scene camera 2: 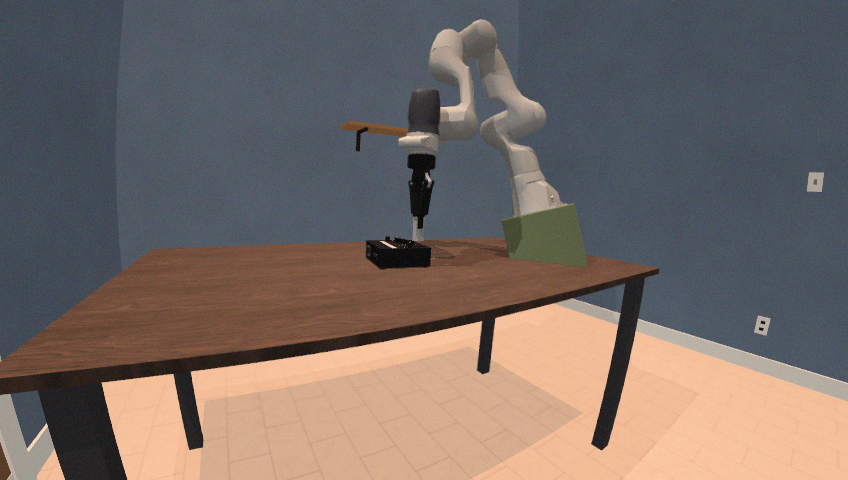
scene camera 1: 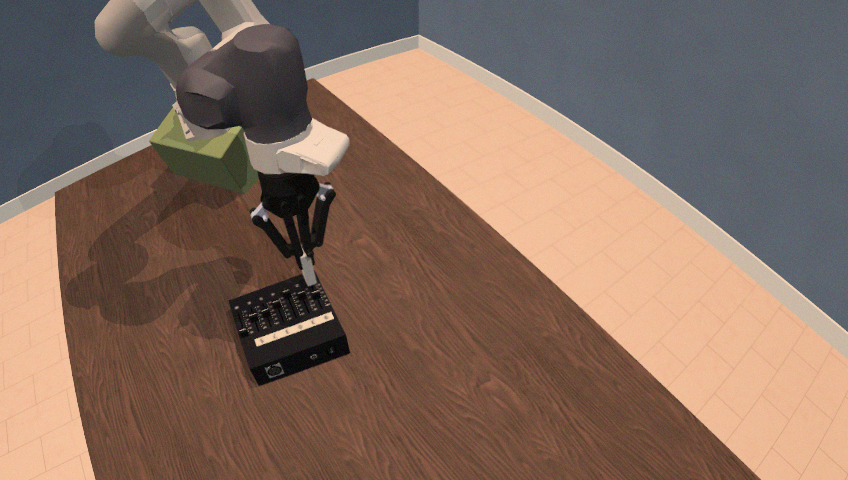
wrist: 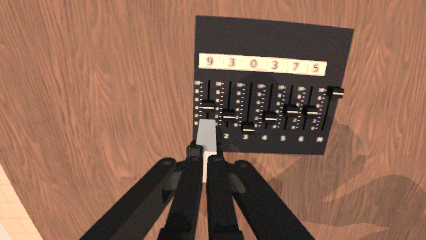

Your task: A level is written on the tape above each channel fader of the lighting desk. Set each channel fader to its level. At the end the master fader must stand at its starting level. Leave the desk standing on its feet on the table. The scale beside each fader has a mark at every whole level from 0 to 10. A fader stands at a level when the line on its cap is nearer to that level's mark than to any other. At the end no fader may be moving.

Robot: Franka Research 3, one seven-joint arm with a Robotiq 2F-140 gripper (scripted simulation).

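Scene camera 1 and the wrist view both show my gripper: the spot on my gripper (wrist: 144, 202) is the same spot as (scene camera 1: 318, 223). My gripper also appears in scene camera 2 (418, 240).
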